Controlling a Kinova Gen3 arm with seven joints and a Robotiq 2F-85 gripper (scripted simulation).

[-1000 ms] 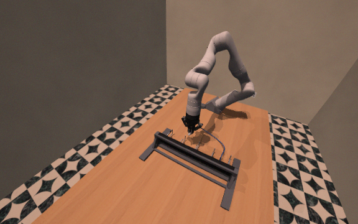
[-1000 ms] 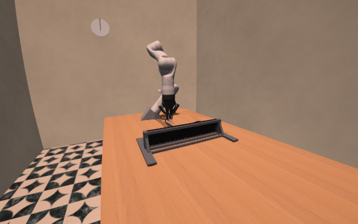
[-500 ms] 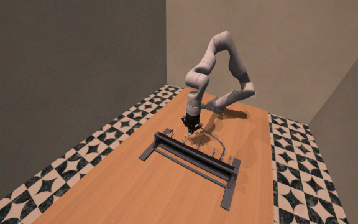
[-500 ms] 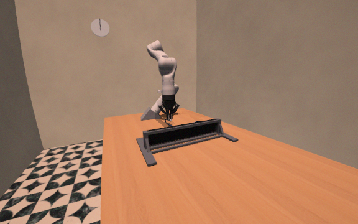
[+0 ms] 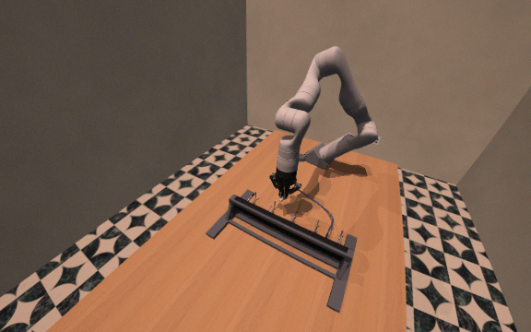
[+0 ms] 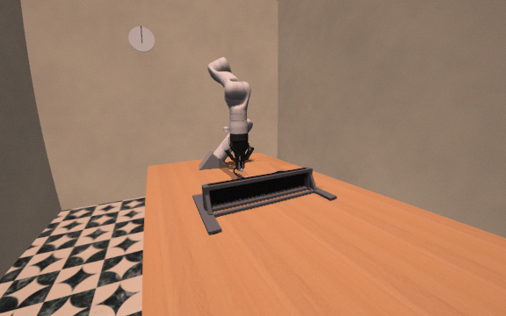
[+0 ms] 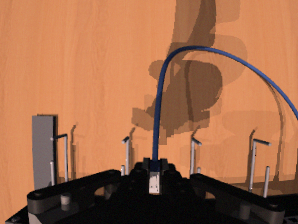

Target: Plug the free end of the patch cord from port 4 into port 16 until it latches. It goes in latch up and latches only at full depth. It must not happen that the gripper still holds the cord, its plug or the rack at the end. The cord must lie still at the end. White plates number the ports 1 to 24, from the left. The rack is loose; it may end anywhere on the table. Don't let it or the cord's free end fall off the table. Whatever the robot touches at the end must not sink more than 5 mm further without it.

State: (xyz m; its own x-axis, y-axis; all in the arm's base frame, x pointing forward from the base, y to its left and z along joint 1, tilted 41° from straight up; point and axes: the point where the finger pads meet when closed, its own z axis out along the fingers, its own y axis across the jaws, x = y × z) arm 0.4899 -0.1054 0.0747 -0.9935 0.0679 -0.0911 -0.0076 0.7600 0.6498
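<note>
The patch cord plug lies 1 cm ahead of my hand and 1 cm below it.
</note>
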